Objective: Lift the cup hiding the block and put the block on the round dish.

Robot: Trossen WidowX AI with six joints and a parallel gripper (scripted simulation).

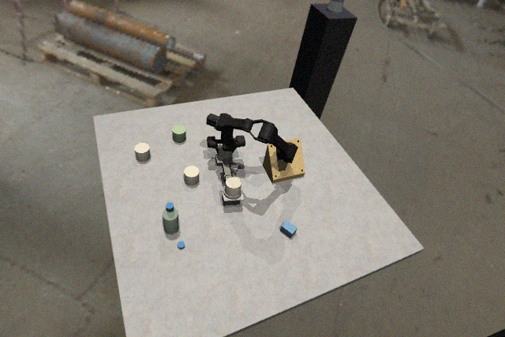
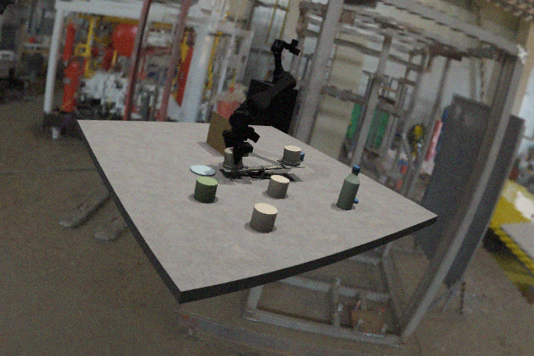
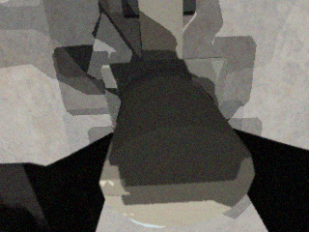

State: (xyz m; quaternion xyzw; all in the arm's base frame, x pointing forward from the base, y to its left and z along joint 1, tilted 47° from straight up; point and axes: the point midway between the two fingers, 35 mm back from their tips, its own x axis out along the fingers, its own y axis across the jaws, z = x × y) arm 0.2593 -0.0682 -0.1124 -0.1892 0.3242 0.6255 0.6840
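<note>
My gripper tip is 3 cm past the pale blue round dish, 11 cm to the left of it and 5 cm above it. Also, from my gripper tip: green cylinder 20 cm ahead, 21 cm to the right, 2 cm below; then small balance 3 cm ahead, 13 cm to the left, 2 cm below; then green block 1 cm below.
</note>
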